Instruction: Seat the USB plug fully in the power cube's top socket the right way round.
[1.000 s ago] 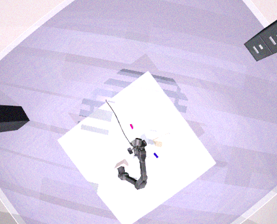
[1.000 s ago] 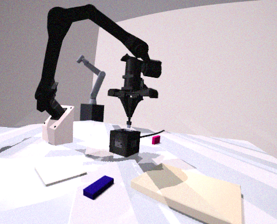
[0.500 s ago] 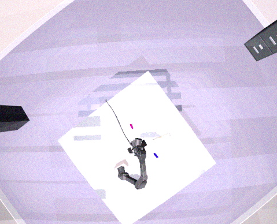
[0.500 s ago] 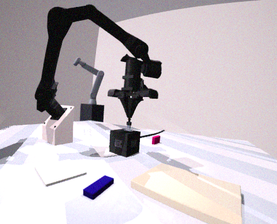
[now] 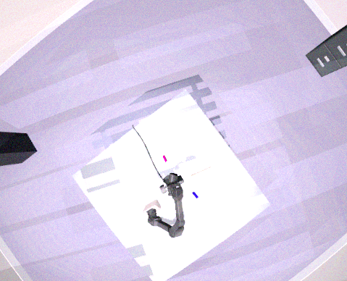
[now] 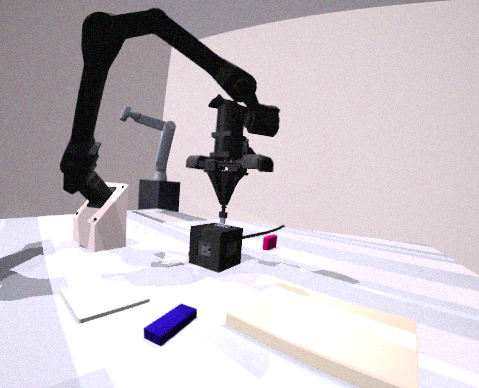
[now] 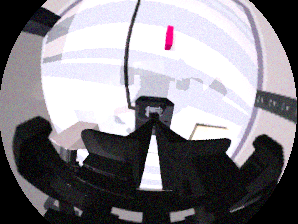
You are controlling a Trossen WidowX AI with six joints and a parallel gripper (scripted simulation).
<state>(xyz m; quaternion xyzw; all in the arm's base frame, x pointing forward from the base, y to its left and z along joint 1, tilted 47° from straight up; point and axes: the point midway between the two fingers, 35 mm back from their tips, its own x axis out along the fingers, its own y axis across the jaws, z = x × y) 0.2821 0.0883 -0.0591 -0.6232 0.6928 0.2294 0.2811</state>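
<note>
The USB plug lies 20 mm below my gripper tip. Also, from my gripper tip: beige board: 230 mm ahead, 150 mm to the right, 110 mm below; blue block: 240 mm to the right, 110 mm below, 80 mm ahead; magenta block: 180 mm to the left, 100 mm below, 50 mm ahead.
</note>
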